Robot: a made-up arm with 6 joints.
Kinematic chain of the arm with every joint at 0, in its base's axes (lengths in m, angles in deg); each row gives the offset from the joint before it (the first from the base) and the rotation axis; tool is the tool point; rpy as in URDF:
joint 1: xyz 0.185 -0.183 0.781 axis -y
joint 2: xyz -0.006 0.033 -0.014 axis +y
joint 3: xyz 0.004 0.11 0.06 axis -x
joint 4: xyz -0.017 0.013 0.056 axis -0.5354 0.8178 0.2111
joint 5: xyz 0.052 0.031 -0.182 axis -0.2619 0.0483 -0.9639
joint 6: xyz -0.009 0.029 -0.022 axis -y
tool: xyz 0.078 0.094 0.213 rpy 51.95 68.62 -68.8
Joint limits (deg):
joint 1: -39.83..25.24
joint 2: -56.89..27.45
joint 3: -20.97..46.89
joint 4: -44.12..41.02
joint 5: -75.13..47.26
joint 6: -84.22..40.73
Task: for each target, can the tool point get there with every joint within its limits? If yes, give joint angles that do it. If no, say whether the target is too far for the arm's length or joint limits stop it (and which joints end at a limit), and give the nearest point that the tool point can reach.
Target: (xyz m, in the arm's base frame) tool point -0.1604 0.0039 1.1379
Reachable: no: joint limits stop it (at a limit: joint 1, joint 2, joint 3, joint 4) | nearest point -0.0450 0.0269 1.0589 | short by 0.142 m
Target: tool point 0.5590 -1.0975 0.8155
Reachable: no: too far | nearest point 0.2839 -0.3455 0.7789 | short by 0.802 m
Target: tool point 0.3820 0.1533 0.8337
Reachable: yes | joints -9.09 17.99 1.91 -18.83 -22.31 -27.37
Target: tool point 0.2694 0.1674 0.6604
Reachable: yes | joints -11.15 15.95 32.35 -5.01 -36.60 -40.70
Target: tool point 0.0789 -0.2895 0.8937
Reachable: no: joint limits stop it (at a limit: joint 3, joint 5, joint 6) | nearest point 0.0789 -0.1340 0.8937 | short by 0.156 m
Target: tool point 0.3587 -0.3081 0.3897
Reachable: no: joint limits stop it (at a limit: joint 2, joint 3, joint 5, joint 6) | nearest point 0.3048 -0.2020 0.5112 | short by 0.170 m
